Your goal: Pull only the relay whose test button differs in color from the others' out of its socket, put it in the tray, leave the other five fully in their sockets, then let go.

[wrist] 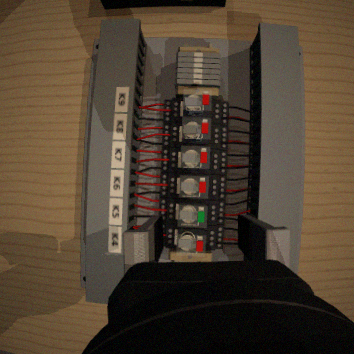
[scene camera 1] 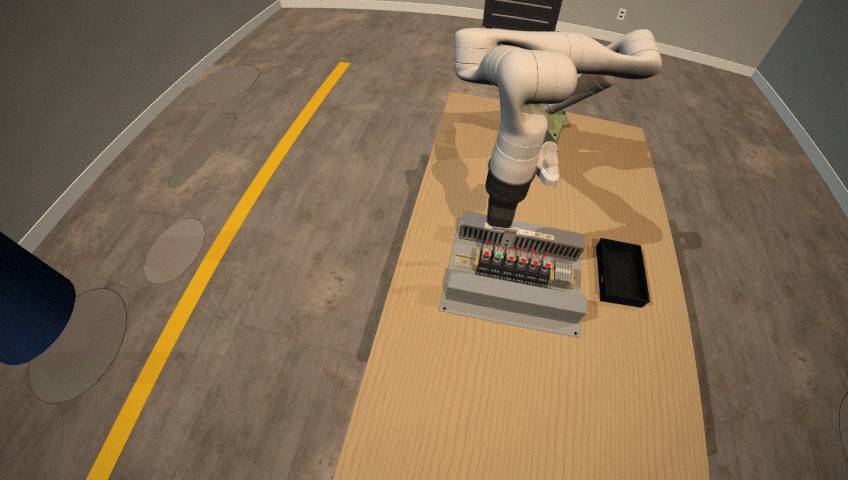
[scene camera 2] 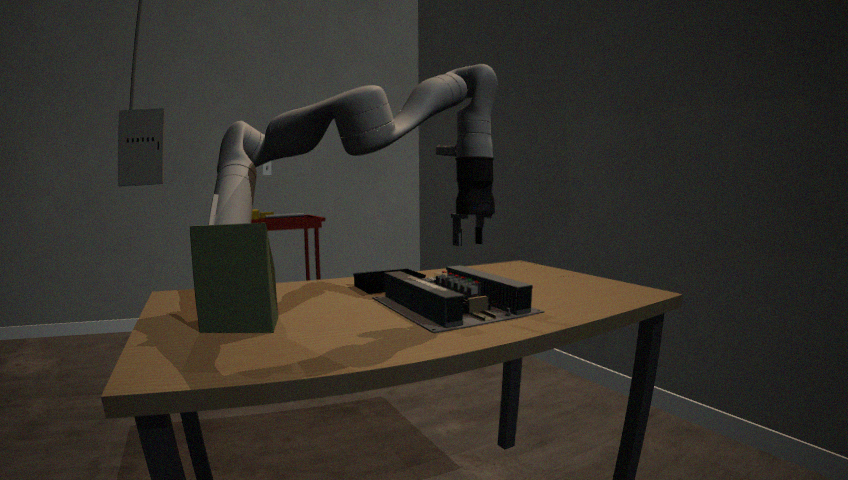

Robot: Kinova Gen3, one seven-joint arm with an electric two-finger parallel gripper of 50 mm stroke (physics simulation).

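Frame: origin at the arm's base, x right, y ahead, z up, level; millimetres.
Seen in the pictures: gripper, fingertip midpoint: (wrist: 200, 231) (scene camera 1: 505, 234) (scene camera 2: 468, 244); arm's base at its link origin: (scene camera 2: 227, 243).
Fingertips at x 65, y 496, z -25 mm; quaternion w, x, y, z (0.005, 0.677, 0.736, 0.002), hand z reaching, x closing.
Offsets run from my fingertips to a thing's top centre.
The relay with the green test button {dx -1, dy -5, dz -75 mm} (scene camera 1: 498, 259) (wrist: 189, 214) sits in its socket, second from the left in scene camera 1 and beside label K5 in the wrist view. The other five relays have red buttons and also sit in the row; one of them, the K4 relay {dx +27, dy -4, dz -75 mm} (wrist: 187, 242), is lowest in the wrist view. My gripper (scene camera 1: 507, 240) (scene camera 2: 468, 243) (wrist: 200, 231) is open and empty, pointing down above the row. In the wrist view its fingers stand either side of the row near K4 and K5. The black tray {dx -316, dy -59, dz -109 mm} (scene camera 1: 623, 302) (scene camera 2: 367, 282) (wrist: 165, 4) stands beside the panel.
Two grey wire ducts flank the relays: the labelled duct {dx -52, dy -90, dz -81 mm} (wrist: 120, 65) (scene camera 2: 419, 297) and the plain duct {dx -56, dy +79, dz -81 mm} (scene camera 1: 514, 295) (wrist: 281, 150). Red and black wires run from the ducts to the sockets. Grey terminal blocks {dx -151, dy -8, dz -97 mm} (wrist: 198, 69) stand at the K9 end. A green block (scene camera 2: 232, 279) stands under the arm's base.
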